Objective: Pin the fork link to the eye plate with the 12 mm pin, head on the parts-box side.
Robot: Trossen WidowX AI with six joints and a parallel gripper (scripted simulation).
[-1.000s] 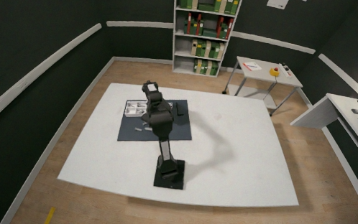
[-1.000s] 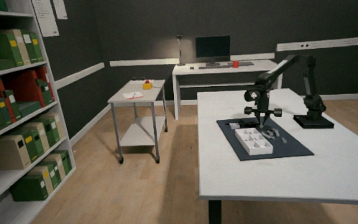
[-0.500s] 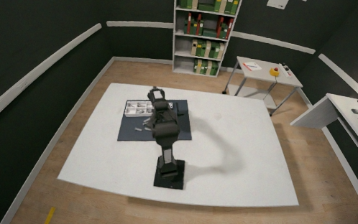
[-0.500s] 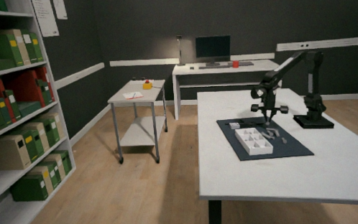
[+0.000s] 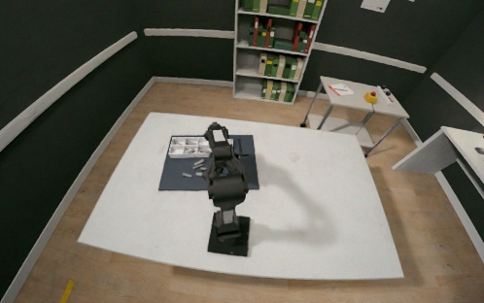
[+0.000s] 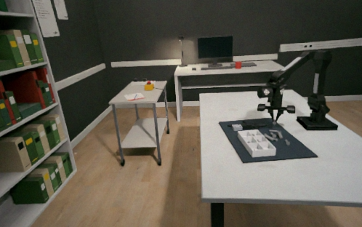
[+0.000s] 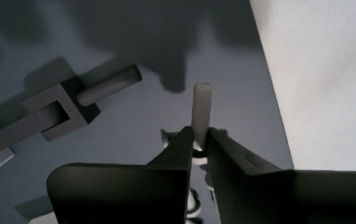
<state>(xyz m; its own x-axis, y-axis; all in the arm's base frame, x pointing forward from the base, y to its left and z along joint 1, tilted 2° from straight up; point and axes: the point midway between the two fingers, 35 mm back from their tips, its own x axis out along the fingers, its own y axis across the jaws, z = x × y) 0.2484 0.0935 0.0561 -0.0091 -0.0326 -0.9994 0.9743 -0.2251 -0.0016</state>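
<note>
My hand is 90 mm short of the dark blue mat, 80 mm to the right of it and 80 mm above it. Round my hand: eye plate: 130 mm ahead, 20 mm to the right, 70 mm below; grey block: 200 mm ahead, 60 mm below; pin: 10 mm to the right, 30 mm below.
</note>
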